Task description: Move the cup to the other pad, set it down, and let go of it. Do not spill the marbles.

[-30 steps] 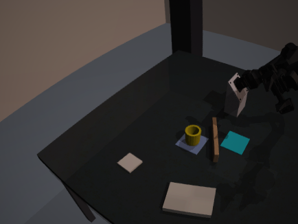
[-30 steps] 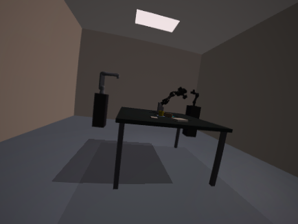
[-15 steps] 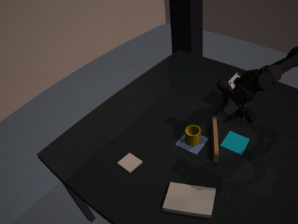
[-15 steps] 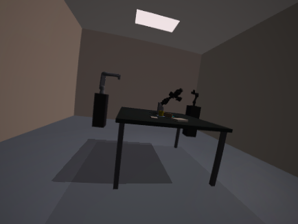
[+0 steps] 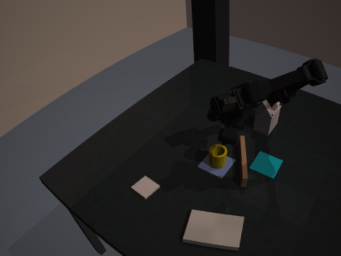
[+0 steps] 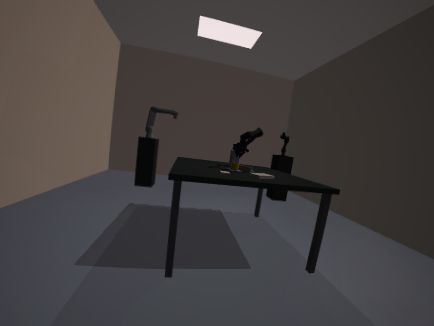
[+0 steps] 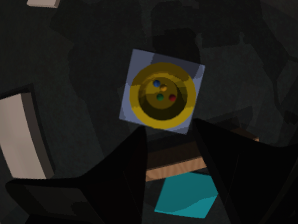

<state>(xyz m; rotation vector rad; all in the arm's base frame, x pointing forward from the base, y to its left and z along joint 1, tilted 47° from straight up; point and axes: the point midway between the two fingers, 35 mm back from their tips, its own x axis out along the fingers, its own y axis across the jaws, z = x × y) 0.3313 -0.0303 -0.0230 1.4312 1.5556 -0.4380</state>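
Right now the yellow cup is 90 mm below my gripper tip and 20 mm to the right of it. Also, from my gripper tip: blue marble 110 mm below, 30 mm to the right, 20 mm ahead; then wooden bar 110 mm below, 70 mm to the left, 50 mm behind; then blue-grey pad 130 mm below, 20 mm to the right, 10 mm ahead.
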